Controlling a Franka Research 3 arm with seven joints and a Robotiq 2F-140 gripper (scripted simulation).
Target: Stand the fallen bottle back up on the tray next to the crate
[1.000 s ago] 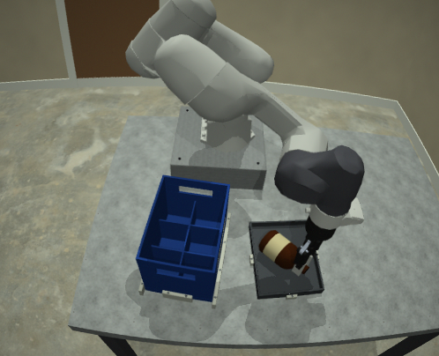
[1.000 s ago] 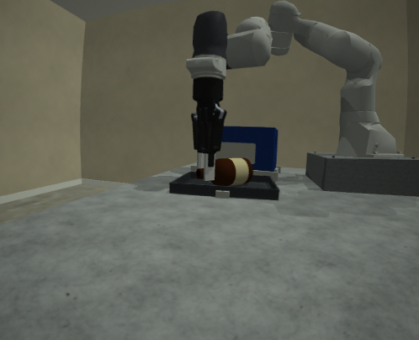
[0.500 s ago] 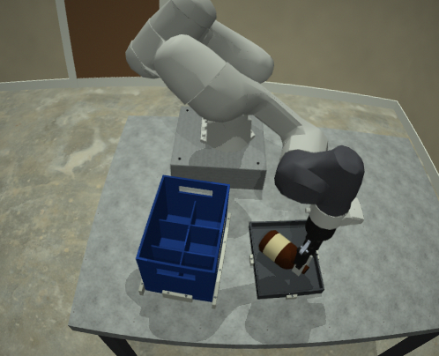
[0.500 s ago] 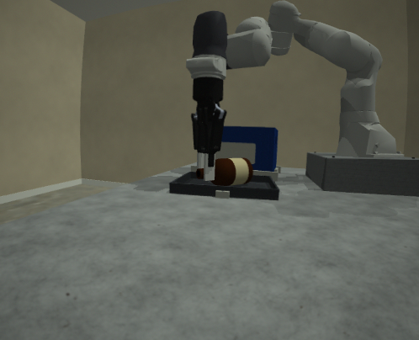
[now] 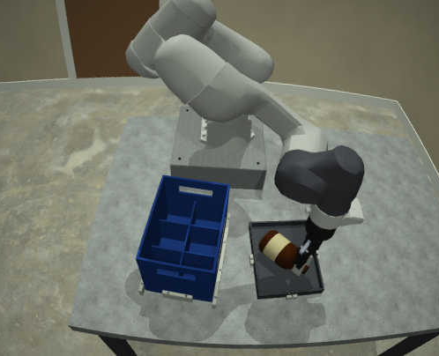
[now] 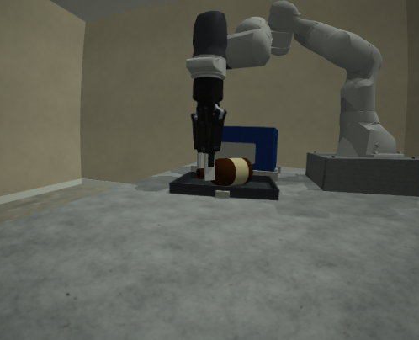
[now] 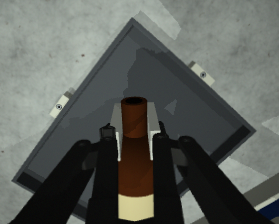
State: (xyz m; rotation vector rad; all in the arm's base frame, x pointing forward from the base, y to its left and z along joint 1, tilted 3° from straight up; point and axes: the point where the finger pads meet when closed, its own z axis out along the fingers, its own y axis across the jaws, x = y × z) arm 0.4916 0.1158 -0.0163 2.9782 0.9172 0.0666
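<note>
Now: the brown bottle 50 mm behind my hand, 30 mm to the right of it and 20 mm below it. From my hand the other things lie so: blue crate: 300 mm to the right, 110 mm behind, 20 mm above; then dark grey tray: 50 mm below, 50 mm behind, 20 mm to the right.
</note>
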